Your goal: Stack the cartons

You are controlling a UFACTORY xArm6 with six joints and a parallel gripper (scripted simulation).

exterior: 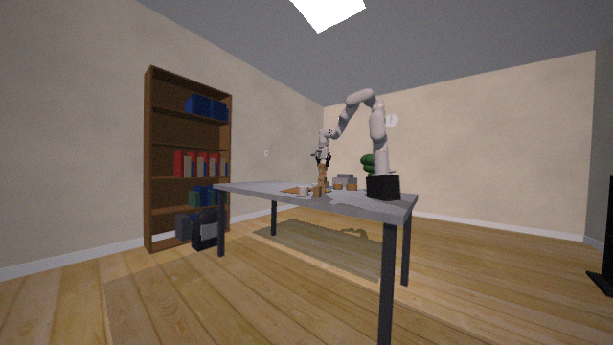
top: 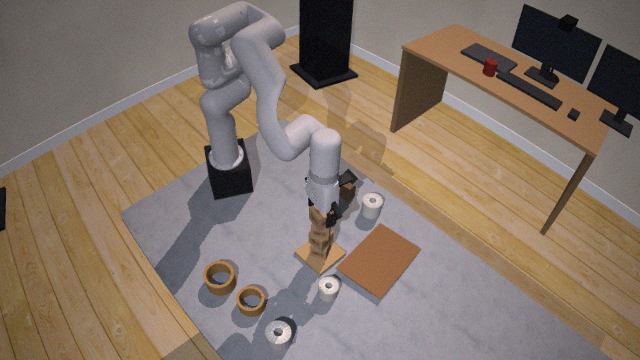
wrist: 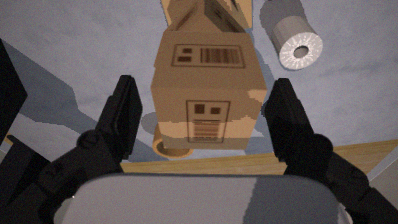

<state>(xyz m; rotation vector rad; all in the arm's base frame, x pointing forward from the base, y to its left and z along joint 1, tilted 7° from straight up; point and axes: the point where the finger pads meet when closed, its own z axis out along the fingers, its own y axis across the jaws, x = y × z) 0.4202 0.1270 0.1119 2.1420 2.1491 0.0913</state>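
My gripper is now 10 mm above the carton. Also, from my hand: square wooden board: 210 mm below.
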